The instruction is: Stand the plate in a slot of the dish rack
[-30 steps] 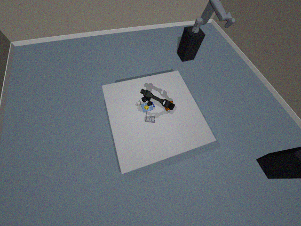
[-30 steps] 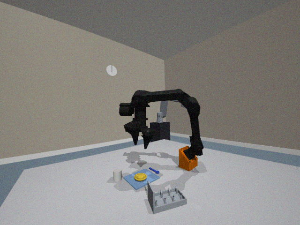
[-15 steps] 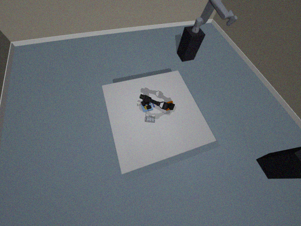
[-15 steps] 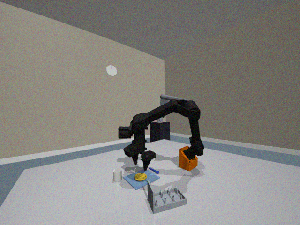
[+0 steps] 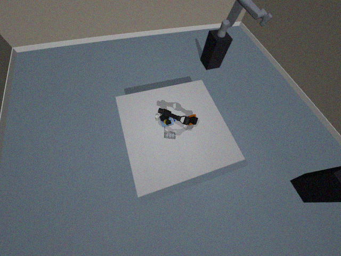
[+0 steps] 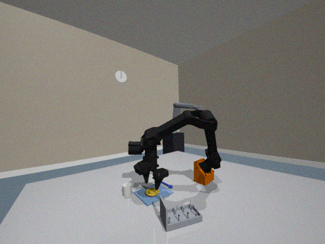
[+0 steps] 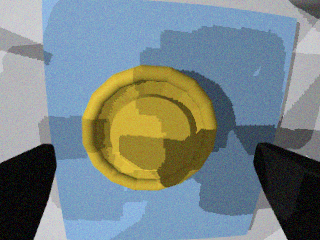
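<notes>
My gripper tip is now 30 mm above the yellow plate. Also, from my gripper tip: blue spoon 120 mm behind, 40 mm below, 10 mm to the right; then light blue mat 40 mm below, 20 mm behind, 10 mm to the right; then white cup 90 mm ahead, 80 mm to the right, 20 mm below.
</notes>
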